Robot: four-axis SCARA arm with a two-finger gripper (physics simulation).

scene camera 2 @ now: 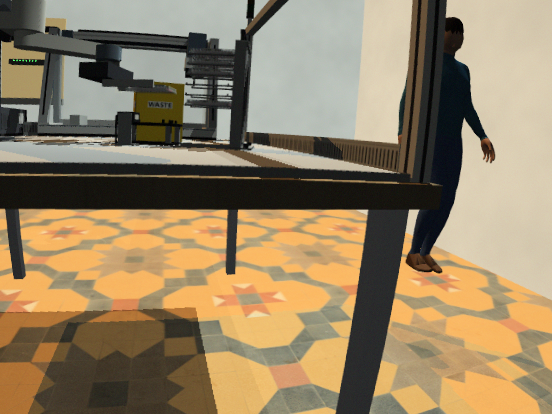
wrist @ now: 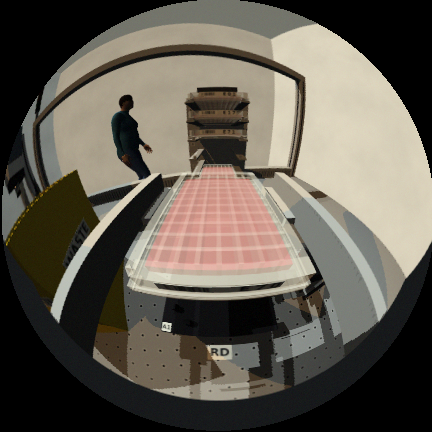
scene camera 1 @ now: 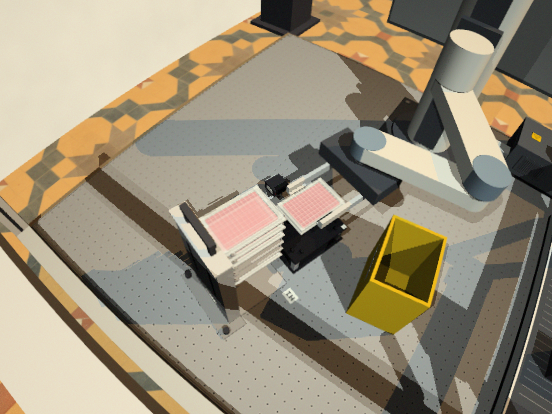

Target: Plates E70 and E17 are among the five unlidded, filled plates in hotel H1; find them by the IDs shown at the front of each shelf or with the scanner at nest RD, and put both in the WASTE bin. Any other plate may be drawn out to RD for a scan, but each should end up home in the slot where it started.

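Frame: origin at the arm's base, x ahead, y left, z up, level; centimetres.
Seen in the pictures: gripper, fingertip midpoint: (scene camera 2: 159,86) (wrist: 217,180) (scene camera 1: 303,207); arm's base, origin of the base link: (scene camera 1: 426,140).
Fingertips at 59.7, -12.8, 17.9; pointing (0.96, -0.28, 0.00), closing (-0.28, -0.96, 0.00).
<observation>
Offsets run from my fingertips to a thing's top centre, as dx, dy, dz. "*": to the spot under its first point.
My gripper (scene camera 1: 314,202) (wrist: 217,180) is shut on a filled, pink plate @[-2.3, +0.7, -0.4] (scene camera 1: 307,206) (scene camera 2: 167,90) (wrist: 218,235), held level above the black nest RD @[-2.2, +0.6, -9.6] (scene camera 1: 312,247) (wrist: 250,320). Its front ID is not readable. Hotel H1 (scene camera 1: 227,280) (scene camera 2: 240,95) (wrist: 216,90) stands beyond it with stacked plates. In the wrist view, the middle label @[* +8.3, -4.2, +6.8] (wrist: 229,113) looks like E17 and the label below it @[* +8.3, -4.1, +4.0] (wrist: 228,132) reads E71. The top label is too small to read surely. Another pink plate @[+14.7, -4.3, -3.9] (wrist: 217,170) shows lower in the hotel. The yellow WASTE bin @[-1.0, +23.8, +3.4] (scene camera 1: 385,302) (scene camera 2: 160,122) (wrist: 42,225) stands beside the nest.
A small black box @[-7.3, -12.0, -8.2] (scene camera 1: 276,185) is close beside the held plate in scene camera 1. The arm's column (scene camera 1: 430,110) stands at the back right. A frame post @[* +41.5, -59.7, -2.9] (scene camera 2: 425,90) rises at the table's corner, and a person (scene camera 2: 452,115) (wrist: 127,130) is beyond the table.
</observation>
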